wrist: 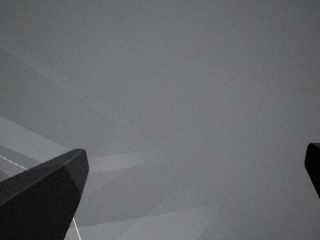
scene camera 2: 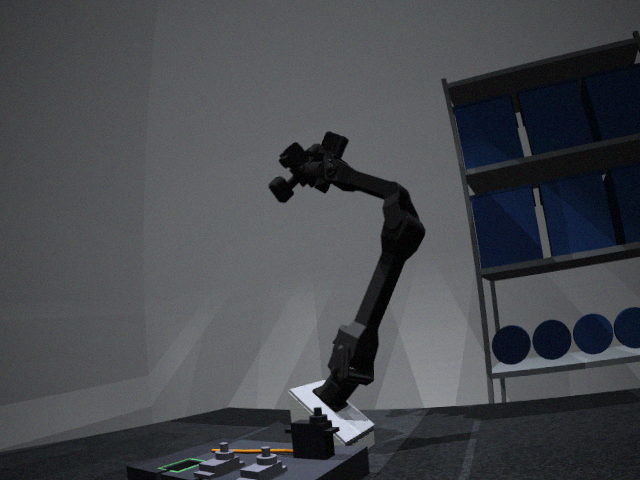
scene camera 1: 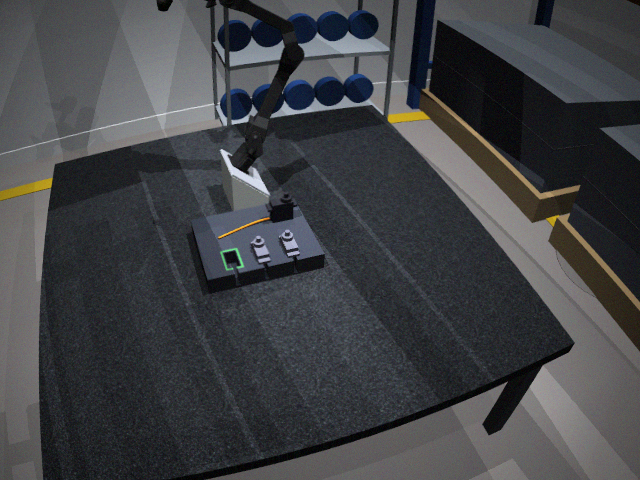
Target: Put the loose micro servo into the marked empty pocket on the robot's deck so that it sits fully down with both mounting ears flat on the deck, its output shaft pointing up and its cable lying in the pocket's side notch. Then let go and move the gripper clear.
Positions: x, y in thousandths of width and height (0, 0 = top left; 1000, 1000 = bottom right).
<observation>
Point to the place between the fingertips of my gripper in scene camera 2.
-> At 445, 359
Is my gripper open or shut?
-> Open.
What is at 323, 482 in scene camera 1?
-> A robot deck.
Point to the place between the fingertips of my gripper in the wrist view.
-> At 614, 656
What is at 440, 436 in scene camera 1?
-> A micro servo.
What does my gripper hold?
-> Nothing.
</observation>
